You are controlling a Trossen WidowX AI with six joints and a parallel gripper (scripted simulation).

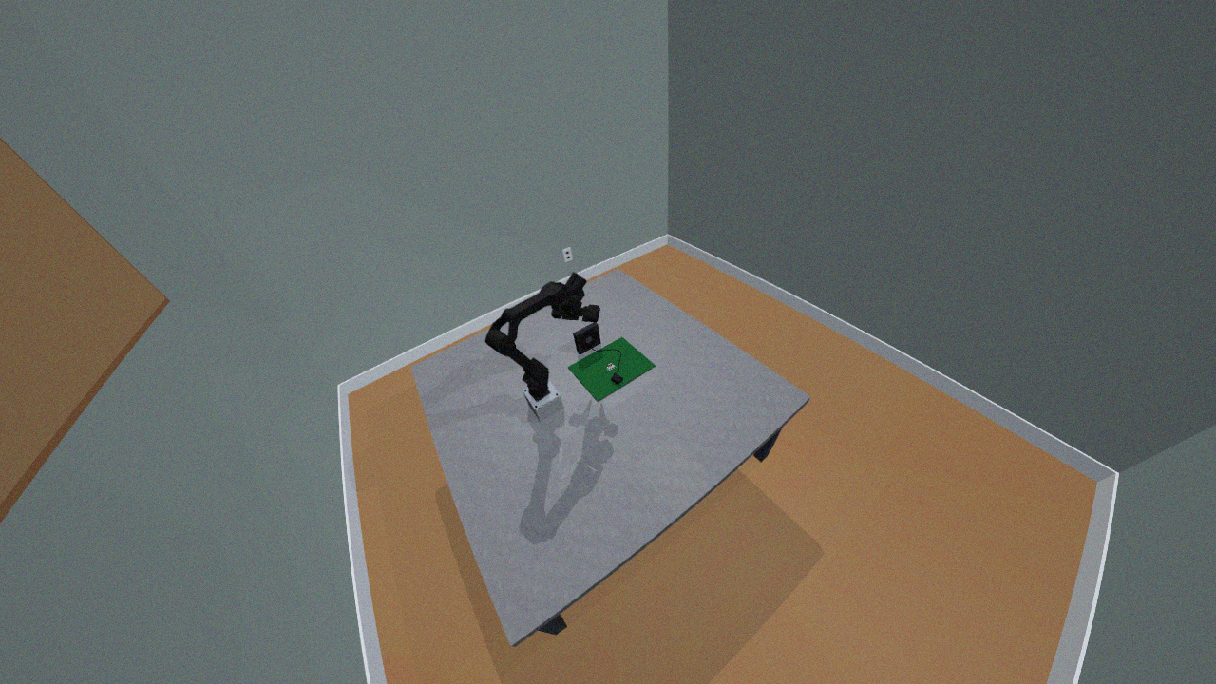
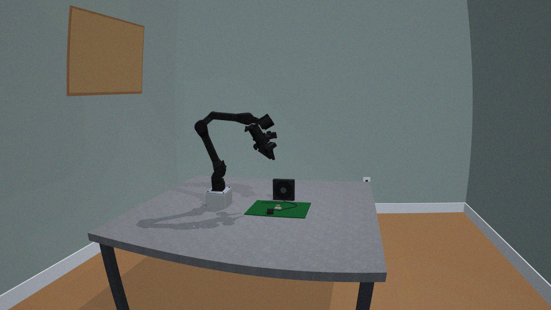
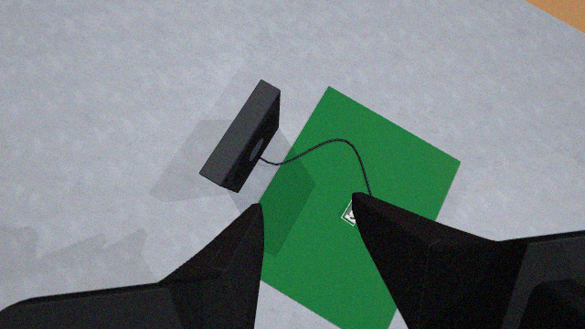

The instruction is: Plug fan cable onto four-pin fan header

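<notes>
My gripper tip is 230 mm above the black plug, 170 mm to the left of it and 10 mm short of it. Round my gripper tip: green board: 260 mm below, 90 mm to the right, 40 mm ahead; white four-pin fan header: 250 mm below, 90 mm to the right, 40 mm ahead; fan: 190 mm below, 70 mm to the left, 50 mm ahead.
</notes>
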